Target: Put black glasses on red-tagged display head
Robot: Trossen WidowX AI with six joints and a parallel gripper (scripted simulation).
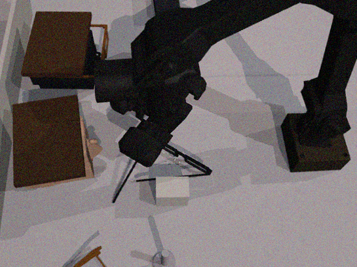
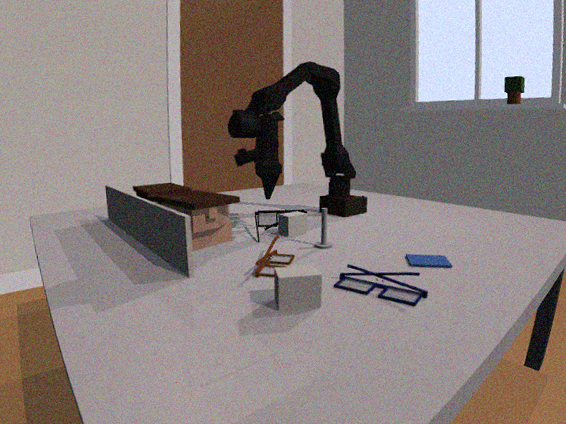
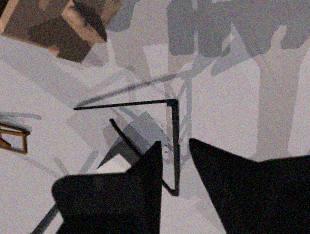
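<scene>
The post stand lies 2 cm behind my gripper tip, 21 cm to the left of it and 6 cm below it. Round my gripper tip: wall panel 33 cm ahead, 7 cm to the right, 3 cm below; then dark head 21 cm ahead, 19 cm to the right, 2 cm below; then peach head 18 cm ahead, 2 cm to the left, 2 cm below.
</scene>
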